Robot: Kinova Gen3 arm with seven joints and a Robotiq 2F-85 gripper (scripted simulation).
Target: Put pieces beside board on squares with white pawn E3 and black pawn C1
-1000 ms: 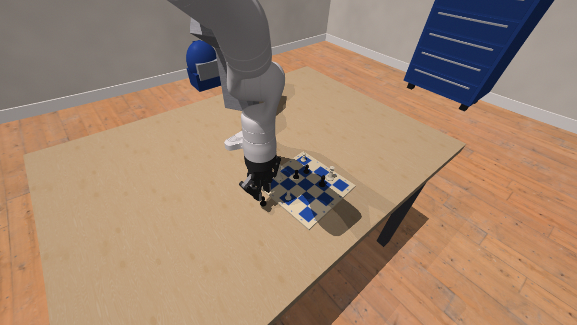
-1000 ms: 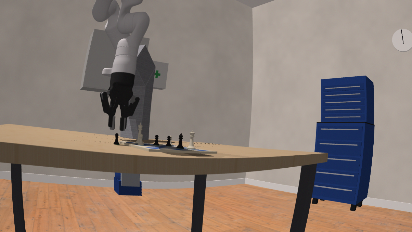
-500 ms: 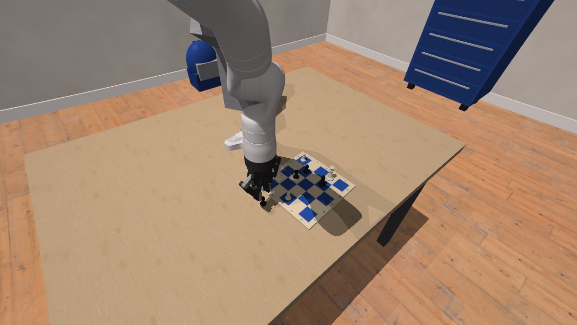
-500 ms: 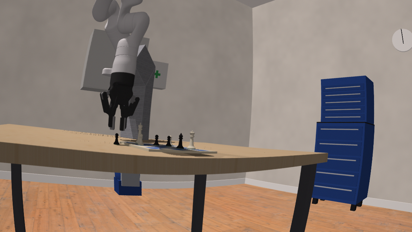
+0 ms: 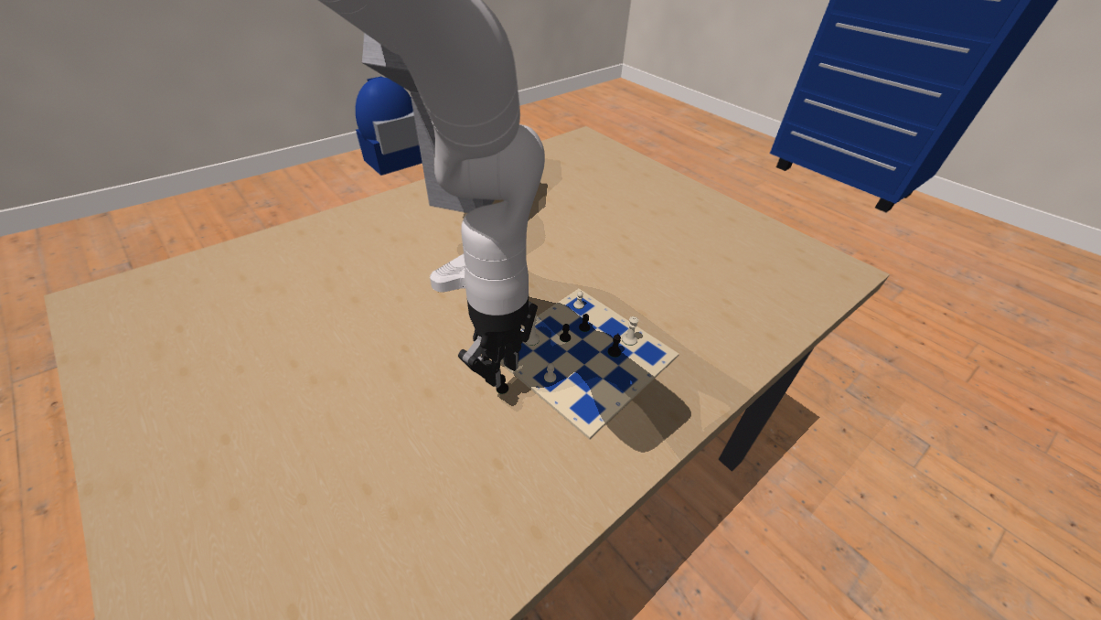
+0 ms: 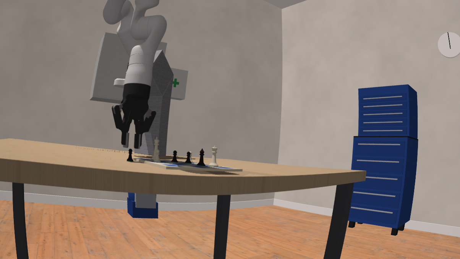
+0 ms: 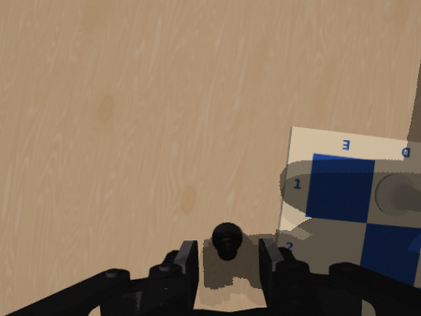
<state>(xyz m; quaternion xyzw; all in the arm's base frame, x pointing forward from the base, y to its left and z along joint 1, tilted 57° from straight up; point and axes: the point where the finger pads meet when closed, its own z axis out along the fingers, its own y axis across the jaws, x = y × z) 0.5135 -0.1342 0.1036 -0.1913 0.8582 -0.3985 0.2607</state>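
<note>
My hand is 100 mm to the right of the white king, 40 mm past it and 10 mm above it. Also, from my hand: white queen 210 mm to the left, 70 mm ahead, 20 mm below; cream chessboard 140 mm to the left, 50 mm below, 40 mm ahead; black bishop 170 mm to the left, 70 mm ahead, 20 mm below.
</note>
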